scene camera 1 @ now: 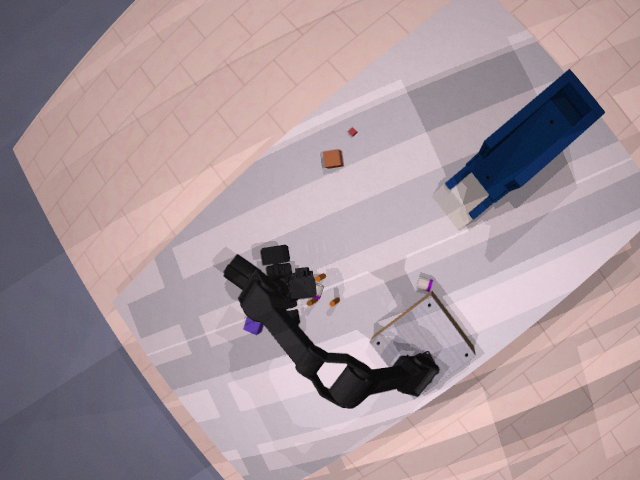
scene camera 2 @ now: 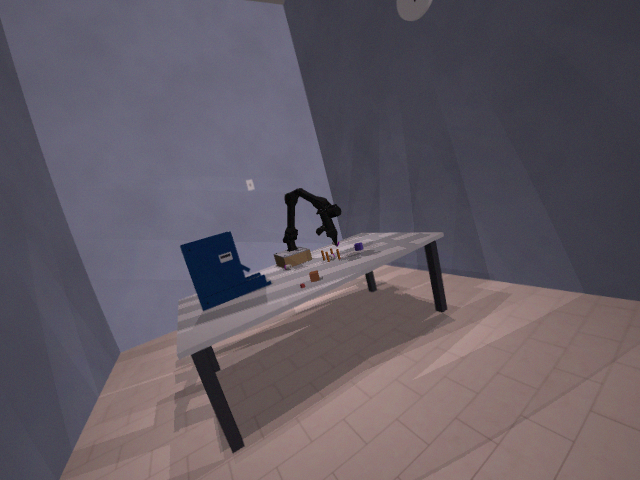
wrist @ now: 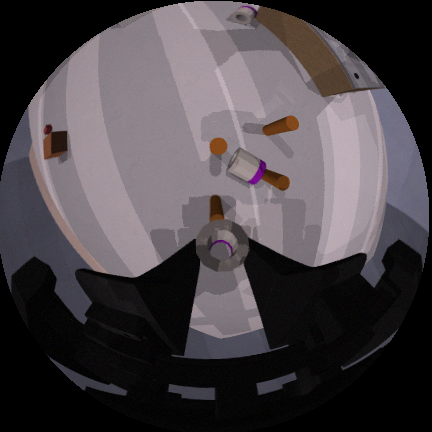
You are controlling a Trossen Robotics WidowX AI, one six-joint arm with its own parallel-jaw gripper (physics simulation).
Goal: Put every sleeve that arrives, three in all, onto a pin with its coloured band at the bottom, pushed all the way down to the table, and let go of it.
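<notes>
My gripper [wrist: 220, 243] [scene camera 2: 336, 241] is shut on a light grey sleeve [wrist: 204, 246] and holds it above the table. Its purple band shows through the bore at the far, lower end. Several orange pins stand upright. One pin [wrist: 215, 204] is just ahead of the held sleeve, its top partly hidden by the rim; no pin shows in the bore. A second sleeve [wrist: 244, 164] [scene camera 1: 319, 290] lies on its side among the pins, its band toward another pin [wrist: 277, 179]. More pins [wrist: 218, 146] [wrist: 281, 125] stand beyond. A third sleeve [scene camera 1: 423, 283] [wrist: 243, 15] lies near the wooden box.
The wooden box [scene camera 1: 401, 323] [wrist: 312, 55] is beside the arm's base. A purple block [scene camera 1: 252, 325] [scene camera 2: 358, 246] is on the other side of the pins. An orange block [scene camera 1: 332, 158] and a small red cube [scene camera 1: 352, 131] lie farther off. A large blue chute [scene camera 1: 532, 144] [scene camera 2: 214, 268] stands at one end.
</notes>
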